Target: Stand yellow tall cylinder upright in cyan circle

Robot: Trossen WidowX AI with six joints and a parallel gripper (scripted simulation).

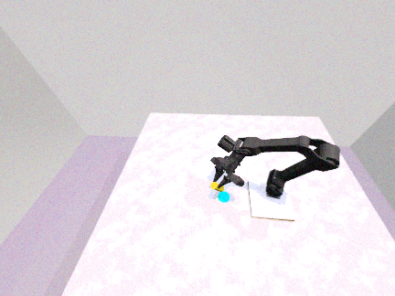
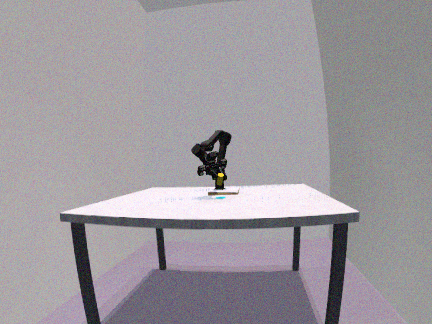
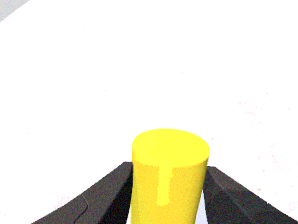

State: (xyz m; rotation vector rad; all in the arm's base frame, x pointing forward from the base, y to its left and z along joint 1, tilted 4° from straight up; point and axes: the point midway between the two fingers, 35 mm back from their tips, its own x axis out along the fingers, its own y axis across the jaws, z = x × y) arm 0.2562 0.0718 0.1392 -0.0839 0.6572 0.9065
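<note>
Now: gripper tip 4 cm past the cyan circle, 2 cm to the left of it and 13 cm above it. Also, from my gripper tip: yellow tall cylinder (1 cm behind, 2 cm below).
</note>
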